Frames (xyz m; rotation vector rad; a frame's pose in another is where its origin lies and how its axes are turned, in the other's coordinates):
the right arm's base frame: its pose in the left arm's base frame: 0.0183 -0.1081 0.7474 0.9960 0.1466 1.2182
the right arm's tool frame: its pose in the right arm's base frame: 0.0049 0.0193 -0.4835 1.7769 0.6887 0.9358
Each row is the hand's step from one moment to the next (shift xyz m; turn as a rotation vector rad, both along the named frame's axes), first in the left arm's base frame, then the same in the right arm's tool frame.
Working: the left arm's base frame: its pose in the right arm's tool frame: -0.5469 0.1583 0.0852 1.6729 1.2747 1.7109

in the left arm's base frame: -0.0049 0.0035 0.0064 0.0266 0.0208 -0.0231
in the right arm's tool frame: 0.0079 -0.0037 -0.0007 -0.0205 0.0045 0.0351
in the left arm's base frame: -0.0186 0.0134 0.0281 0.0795 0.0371 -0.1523
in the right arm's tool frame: 0.0337 -0.0130 -0.0033 -0.1468 -0.0001 0.0967
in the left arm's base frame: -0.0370 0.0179 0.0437 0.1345 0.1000 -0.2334
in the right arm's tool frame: 0.0530 -0.0254 -0.0120 -0.2147 -0.0109 0.1907
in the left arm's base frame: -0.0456 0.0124 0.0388 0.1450 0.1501 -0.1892
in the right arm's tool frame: 0.0484 -0.0313 -0.0205 -0.1605 -0.0130 0.2311
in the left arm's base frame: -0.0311 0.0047 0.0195 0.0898 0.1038 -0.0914
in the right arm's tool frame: 0.0253 -0.0217 -0.0160 -0.0721 -0.0054 0.1482
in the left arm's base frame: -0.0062 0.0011 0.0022 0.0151 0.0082 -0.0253
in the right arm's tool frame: 0.0035 -0.0049 -0.0028 -0.0241 0.0005 0.0188
